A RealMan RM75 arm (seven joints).
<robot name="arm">
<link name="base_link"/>
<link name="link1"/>
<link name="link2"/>
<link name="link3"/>
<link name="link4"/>
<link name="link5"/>
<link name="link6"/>
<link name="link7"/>
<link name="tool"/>
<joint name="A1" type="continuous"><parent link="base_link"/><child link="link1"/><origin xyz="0 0 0.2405" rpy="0 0 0"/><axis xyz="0 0 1"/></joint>
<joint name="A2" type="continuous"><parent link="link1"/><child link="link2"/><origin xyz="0 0 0" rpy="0 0 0"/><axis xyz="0 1 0"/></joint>
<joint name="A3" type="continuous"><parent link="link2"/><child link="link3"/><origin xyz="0 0 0.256" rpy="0 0 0"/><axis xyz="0 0 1"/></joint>
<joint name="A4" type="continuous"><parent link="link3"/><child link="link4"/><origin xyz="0 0 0" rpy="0 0 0"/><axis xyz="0 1 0"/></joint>
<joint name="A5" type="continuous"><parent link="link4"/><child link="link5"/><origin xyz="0 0 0.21" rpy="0 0 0"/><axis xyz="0 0 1"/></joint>
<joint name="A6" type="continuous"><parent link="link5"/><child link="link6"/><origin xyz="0 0 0" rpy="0 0 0"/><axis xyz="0 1 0"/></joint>
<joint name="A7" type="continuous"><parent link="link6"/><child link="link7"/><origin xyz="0 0 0.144" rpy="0 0 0"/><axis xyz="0 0 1"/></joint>
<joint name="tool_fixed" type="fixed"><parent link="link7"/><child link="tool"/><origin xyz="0 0 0" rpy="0 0 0"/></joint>
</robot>
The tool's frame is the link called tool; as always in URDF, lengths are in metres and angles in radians. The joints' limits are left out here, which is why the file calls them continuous.
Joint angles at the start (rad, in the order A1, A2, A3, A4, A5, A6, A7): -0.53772 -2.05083 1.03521 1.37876 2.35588 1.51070 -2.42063
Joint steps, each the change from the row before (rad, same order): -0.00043 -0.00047 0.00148 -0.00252 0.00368 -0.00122 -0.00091; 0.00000 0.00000 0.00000 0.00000 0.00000 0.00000 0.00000; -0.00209 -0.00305 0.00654 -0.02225 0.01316 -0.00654 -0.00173; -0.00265 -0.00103 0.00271 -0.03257 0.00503 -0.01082 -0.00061; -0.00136 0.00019 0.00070 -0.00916 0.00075 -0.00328 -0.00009; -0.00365 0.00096 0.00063 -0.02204 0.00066 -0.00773 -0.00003; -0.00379 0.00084 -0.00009 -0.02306 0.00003 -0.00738 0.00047; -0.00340 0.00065 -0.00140 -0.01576 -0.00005 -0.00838 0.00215; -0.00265 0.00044 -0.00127 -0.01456 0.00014 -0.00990 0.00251
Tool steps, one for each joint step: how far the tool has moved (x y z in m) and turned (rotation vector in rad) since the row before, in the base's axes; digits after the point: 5 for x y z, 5 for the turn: -0.00060 0.00007 -0.00069 -0.00124 0.00268 0.00274; 0.00000 0.00000 0.00000 0.00000 0.00000 0.00000; -0.00399 -0.00005 -0.00512 -0.01220 0.00669 0.01690; -0.00513 0.00034 -0.00525 -0.01117 -0.00250 0.02141; -0.00120 0.00026 -0.00130 -0.00268 -0.00085 0.00511; -0.00276 0.00072 -0.00279 -0.00563 -0.00301 0.01192; -0.00285 0.00059 -0.00291 -0.00621 -0.00395 0.01234; -0.00175 0.00104 -0.00155 -0.00020 -0.00247 0.00605; -0.00180 0.00109 -0.00139 0.00176 -0.00188 0.00533
